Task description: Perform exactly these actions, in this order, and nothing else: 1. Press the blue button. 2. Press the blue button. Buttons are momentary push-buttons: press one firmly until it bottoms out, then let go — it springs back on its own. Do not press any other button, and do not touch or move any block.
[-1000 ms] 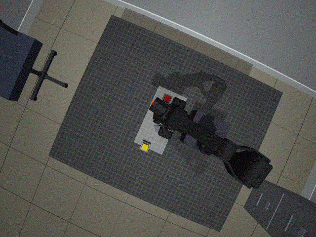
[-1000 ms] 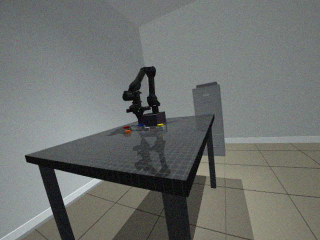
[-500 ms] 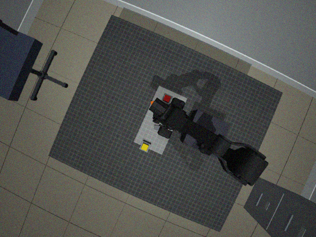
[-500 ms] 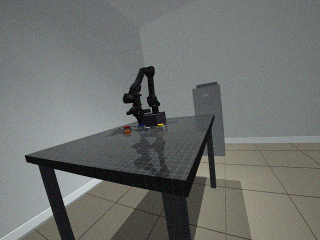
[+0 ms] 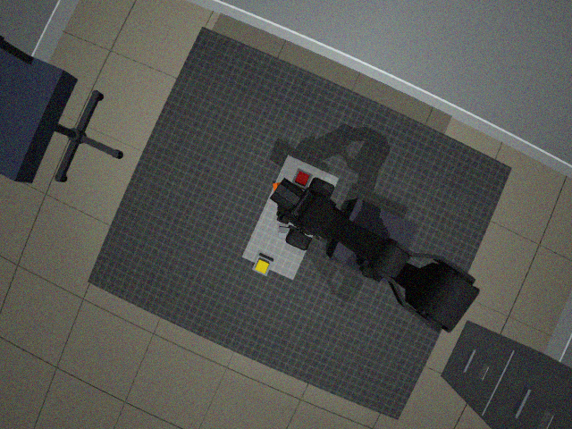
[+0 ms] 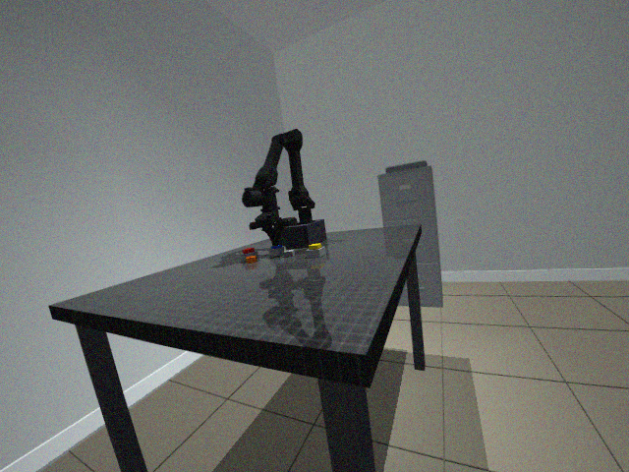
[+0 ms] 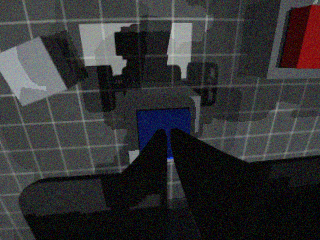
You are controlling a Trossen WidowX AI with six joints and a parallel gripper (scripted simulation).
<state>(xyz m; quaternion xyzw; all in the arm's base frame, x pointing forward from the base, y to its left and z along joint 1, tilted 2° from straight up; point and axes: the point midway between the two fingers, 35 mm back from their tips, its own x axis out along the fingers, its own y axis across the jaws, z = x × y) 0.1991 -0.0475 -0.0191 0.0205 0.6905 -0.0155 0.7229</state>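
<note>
The blue button lies 1 cm below my gripper tip. Also, from my gripper tip: grey block 8 cm to the left, 4 cm ahead, 2 cm below; red button 9 cm to the right, 5 cm ahead; orange block 11 cm ahead, 4 cm to the right, 2 cm below.
</note>
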